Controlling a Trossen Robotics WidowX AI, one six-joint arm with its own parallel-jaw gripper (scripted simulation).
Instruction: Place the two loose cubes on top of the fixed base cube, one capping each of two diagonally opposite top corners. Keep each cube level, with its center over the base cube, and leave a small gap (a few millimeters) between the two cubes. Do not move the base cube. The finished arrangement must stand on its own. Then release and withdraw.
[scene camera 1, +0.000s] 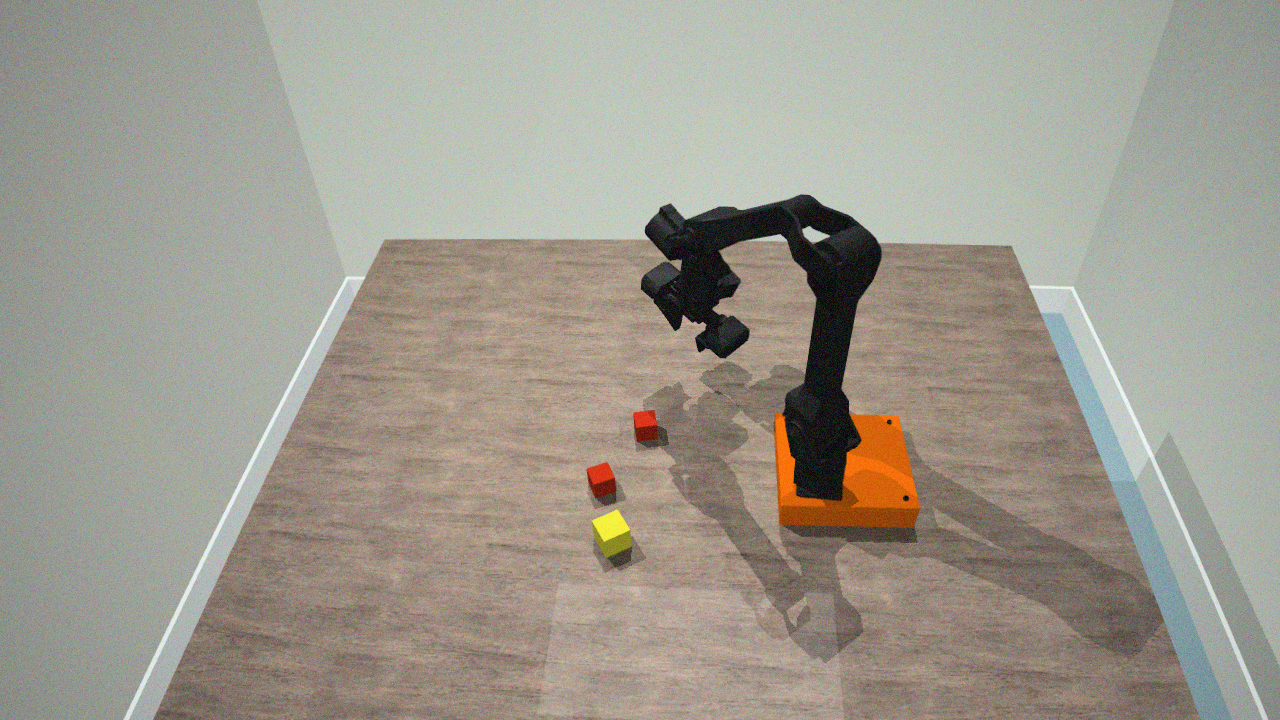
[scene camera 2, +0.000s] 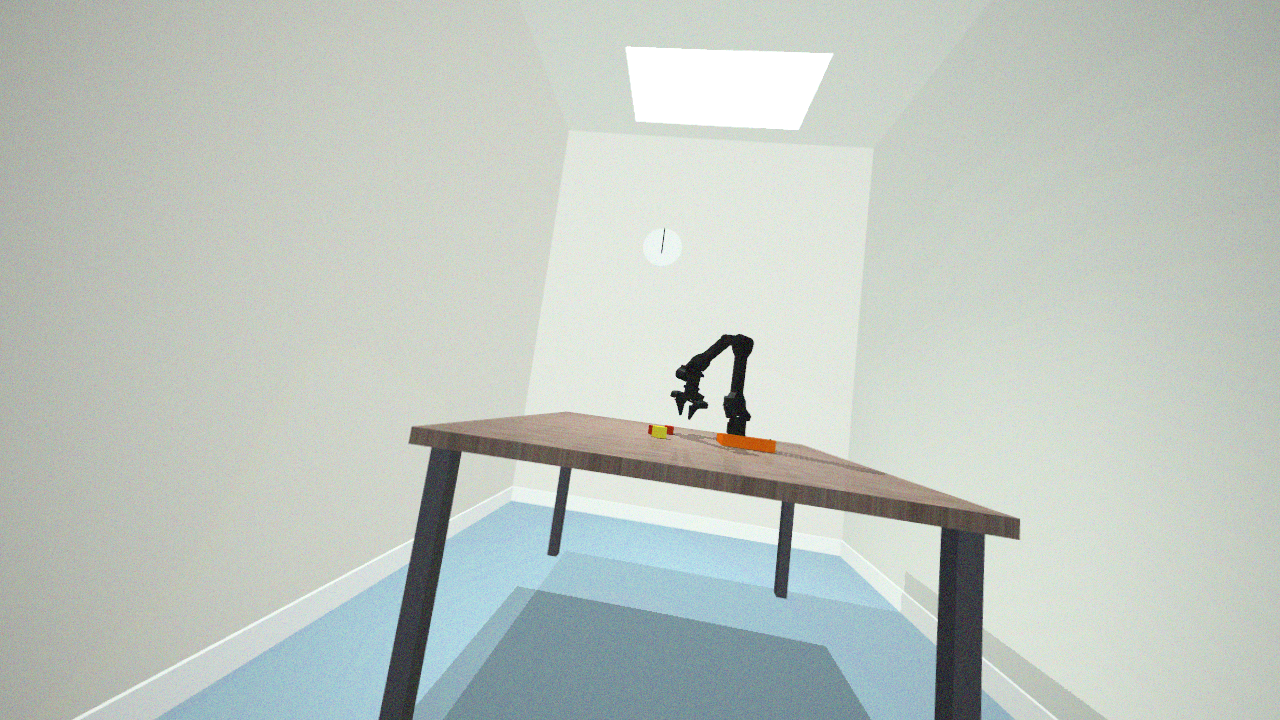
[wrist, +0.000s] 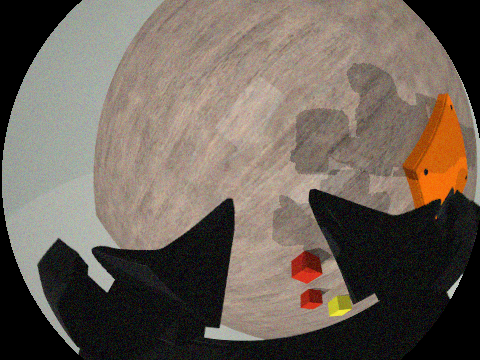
Scene:
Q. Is my gripper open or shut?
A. Open.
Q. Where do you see a yellow cube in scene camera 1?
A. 612, 534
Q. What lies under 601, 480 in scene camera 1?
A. A red cube.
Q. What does my gripper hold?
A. Nothing.

